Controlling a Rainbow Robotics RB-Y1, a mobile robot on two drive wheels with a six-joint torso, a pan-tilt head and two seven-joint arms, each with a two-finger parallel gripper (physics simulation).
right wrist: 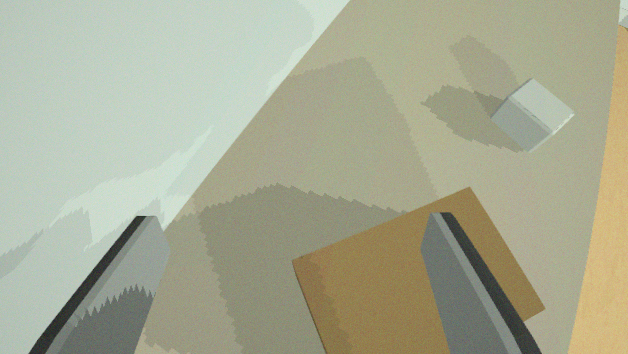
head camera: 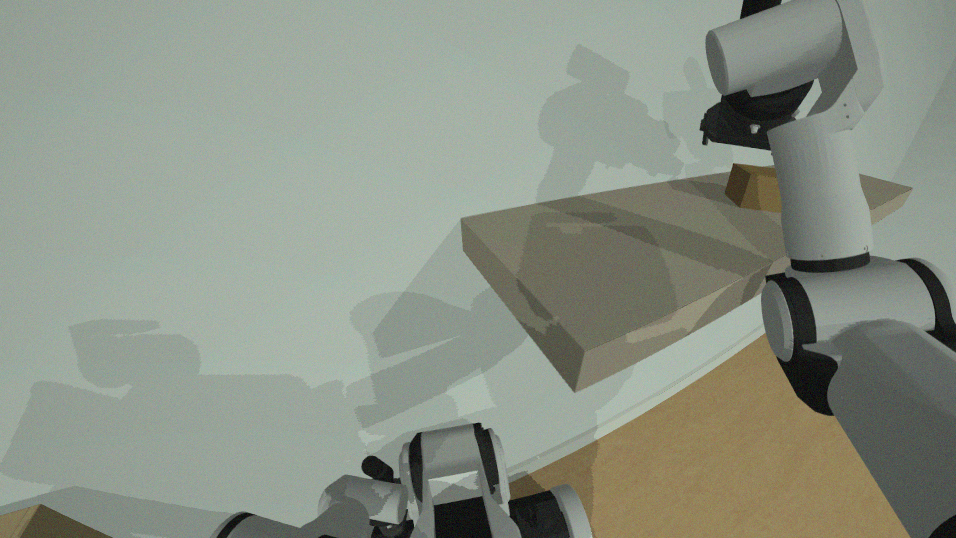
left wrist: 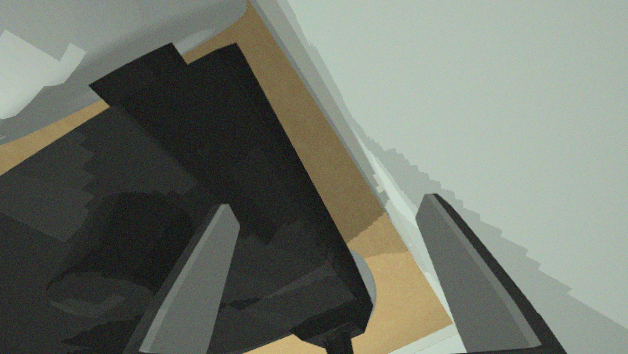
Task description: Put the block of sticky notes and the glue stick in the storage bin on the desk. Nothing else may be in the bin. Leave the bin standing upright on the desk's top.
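Frame: origin at the robot's base, x ahead, y left, z up, level; millimetres.
Where they show: left gripper, fingertip midpoint: (left wrist: 325,211); right gripper, fingertip midpoint: (right wrist: 293,232) (head camera: 739,144).
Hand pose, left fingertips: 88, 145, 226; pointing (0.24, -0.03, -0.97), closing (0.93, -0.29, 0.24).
Note:
Each offset is from my left fingertips to the top centre of the thing, as dx, dy, dz. "*": to the spot under its first point. Level surfaces: height alone.
A brown tapered box @(+41, -703, +729) (head camera: 752,188) (right wrist: 380,295) sits on the grey-brown desk top @(dz +674) (head camera: 601,294) (right wrist: 350,130). A flat closed face is up; it looks like the storage bin upside down. A small pale block @(+34, -877, +704) (right wrist: 542,105), perhaps the sticky notes, lies apart from it at the upper right of the right wrist view. I cannot make out the glue stick. My right gripper (head camera: 738,137) (right wrist: 293,232) is open and empty above the box's edge; one finger overlaps the box in the right wrist view. My left gripper (left wrist: 325,211) is open and empty, away from the desk.
My right forearm (head camera: 822,194) hides part of the box and desk in the head view. A wooden floor @(dz -226) (head camera: 735,434) (right wrist: 600,250) borders the desk. A large black body (left wrist: 210,125) lies below the left gripper. A brown corner @(* -114, +523, +361) (head camera: 43,525) shows at the head view's lower left.

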